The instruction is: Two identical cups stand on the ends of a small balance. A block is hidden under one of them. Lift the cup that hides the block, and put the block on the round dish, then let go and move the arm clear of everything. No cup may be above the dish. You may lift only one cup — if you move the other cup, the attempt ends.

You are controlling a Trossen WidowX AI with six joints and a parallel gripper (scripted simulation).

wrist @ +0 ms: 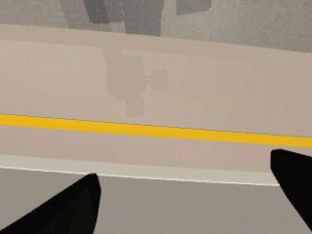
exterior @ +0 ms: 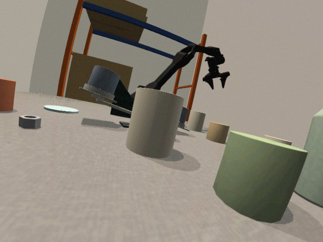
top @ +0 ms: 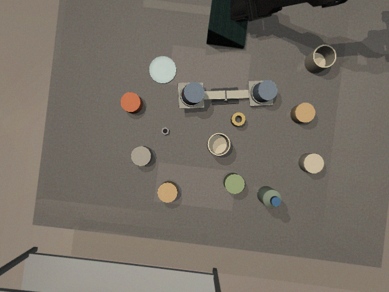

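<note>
The mint-green block is 250 mm ahead of my gripper tip, 450 mm to the right of it and 250 mm below it. From my gripper tip the other things lie so: blue-grey cup (270 mm ahead, 720 mm to the right, 180 mm below); then green cup (570 mm ahead, 540 mm to the right, 260 mm below); then balance (260 mm ahead, 580 mm to the right, 250 mm below).
</note>
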